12 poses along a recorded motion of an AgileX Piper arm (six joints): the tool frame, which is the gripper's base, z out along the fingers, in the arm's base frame.
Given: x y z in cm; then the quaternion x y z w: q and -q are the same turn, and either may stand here.
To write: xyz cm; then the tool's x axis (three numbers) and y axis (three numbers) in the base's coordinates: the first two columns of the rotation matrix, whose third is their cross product. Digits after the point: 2 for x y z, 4 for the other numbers.
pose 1, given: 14.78 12.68 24.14 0.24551 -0.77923 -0.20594 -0.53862
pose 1, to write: 14.78 12.68 24.14 -0.2992 -0.1608 -0.9405 -0.6045 0.7946 0.0565
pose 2, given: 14.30 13.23 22.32 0.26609 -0.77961 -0.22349 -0.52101
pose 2, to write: 14.30 13.23 22.32 -0.3155 -0.1820 -0.9313 -0.6478 0.7585 0.0712
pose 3, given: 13.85 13.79 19.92 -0.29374 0.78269 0.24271 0.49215
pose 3, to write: 13.85 13.79 19.92 -0.3430 -0.2209 -0.9130 -0.6987 0.7096 0.0908
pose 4, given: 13.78 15.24 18.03 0.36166 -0.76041 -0.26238 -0.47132
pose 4, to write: 13.78 15.24 18.03 -0.2941 -0.3027 -0.9066 -0.7973 0.6007 0.0581
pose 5, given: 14.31 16.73 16.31 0.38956 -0.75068 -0.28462 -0.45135
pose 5, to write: 14.31 16.73 16.31 -0.2891 -0.3279 -0.8994 -0.8418 0.5345 0.0757
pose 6, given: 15.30 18.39 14.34 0.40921 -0.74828 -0.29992 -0.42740
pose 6, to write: 15.30 18.39 14.34 -0.2998 -0.3560 -0.8851 -0.8688 0.4852 0.0991
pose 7, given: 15.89 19.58 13.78 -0.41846 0.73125 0.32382 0.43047
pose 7, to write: 15.89 19.58 13.78 -0.2792 -0.3332 -0.9006 -0.8908 0.4401 0.1133
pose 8, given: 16.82 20.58 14.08 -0.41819 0.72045 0.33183 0.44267
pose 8, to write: 16.82 20.58 14.08 -0.2583 -0.3088 -0.9154 -0.8964 0.4300 0.1079
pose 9, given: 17.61 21.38 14.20 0.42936 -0.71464 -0.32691 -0.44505
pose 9, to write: 17.61 21.38 14.20 -0.2352 -0.3227 -0.9168 -0.9047 0.4176 0.0851
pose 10, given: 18.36 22.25 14.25 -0.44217 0.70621 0.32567 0.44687
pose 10, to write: 18.36 22.25 14.25 -0.2096 -0.3335 -0.9192 -0.9156 0.3968 0.0648
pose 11, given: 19.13 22.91 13.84 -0.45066 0.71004 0.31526 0.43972
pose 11, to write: 19.13 22.91 13.84 -0.2071 -0.3627 -0.9086 -0.9172 0.3950 0.0514
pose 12, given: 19.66 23.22 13.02 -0.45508 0.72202 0.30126 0.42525
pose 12, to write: 19.66 23.22 13.02 -0.2241 -0.4009 -0.8883 -0.9134 0.4043 0.0480
